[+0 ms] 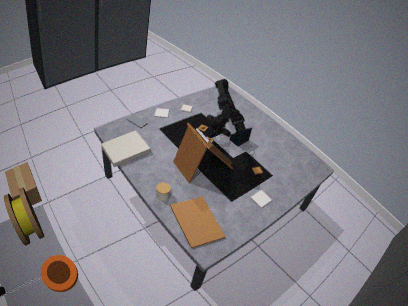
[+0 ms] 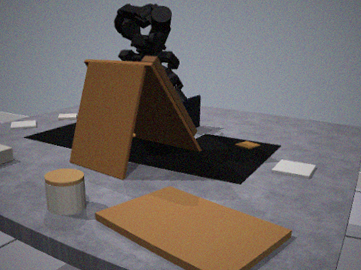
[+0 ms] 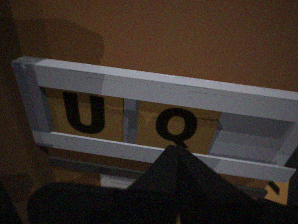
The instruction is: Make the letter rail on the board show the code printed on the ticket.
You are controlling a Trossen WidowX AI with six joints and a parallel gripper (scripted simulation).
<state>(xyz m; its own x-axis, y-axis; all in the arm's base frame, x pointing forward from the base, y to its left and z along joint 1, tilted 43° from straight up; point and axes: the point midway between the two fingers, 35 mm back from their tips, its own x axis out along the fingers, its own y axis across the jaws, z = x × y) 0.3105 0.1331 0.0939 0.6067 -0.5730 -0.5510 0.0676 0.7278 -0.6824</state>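
Now: the white ticket 100 mm below my gripper tip, 40 mm behind it and 20 mm to the left of it. From my gripper tip the other things lie so: lidded jar 400 mm ahead, 160 mm below, 100 mm to the left; flat orange panel 360 mm to the left, 350 mm ahead, 190 mm below; black mat 200 mm below, 130 mm behind, 30 mm to the right.
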